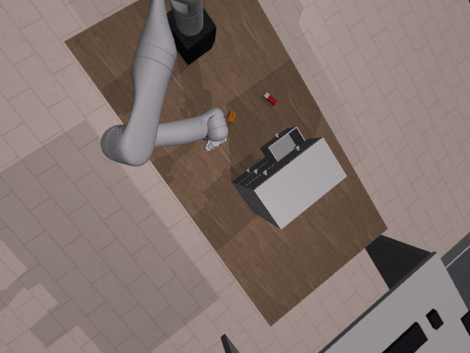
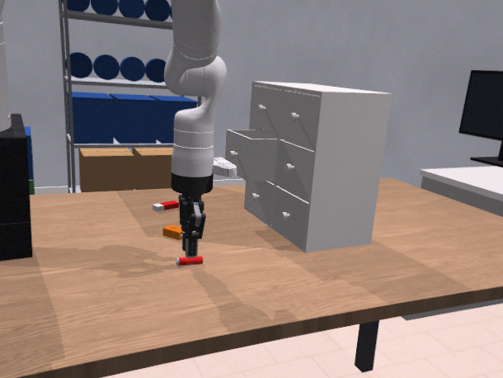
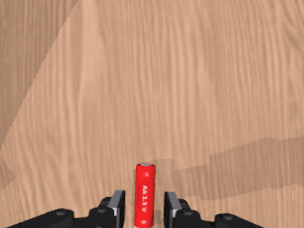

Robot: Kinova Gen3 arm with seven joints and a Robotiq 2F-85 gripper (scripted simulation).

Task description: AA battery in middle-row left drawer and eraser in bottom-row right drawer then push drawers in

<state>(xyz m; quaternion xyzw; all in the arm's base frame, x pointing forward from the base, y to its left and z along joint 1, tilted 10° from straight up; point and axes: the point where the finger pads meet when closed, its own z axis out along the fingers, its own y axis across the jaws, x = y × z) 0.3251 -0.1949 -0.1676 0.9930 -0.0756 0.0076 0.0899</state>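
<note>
Right now my hand is 30 mm above the AA battery. Round my hand: eraser: 340 mm to the left, 50 mm ahead, 30 mm below; then orange battery: 140 mm to the left, 30 mm below, 30 mm ahead.
</note>
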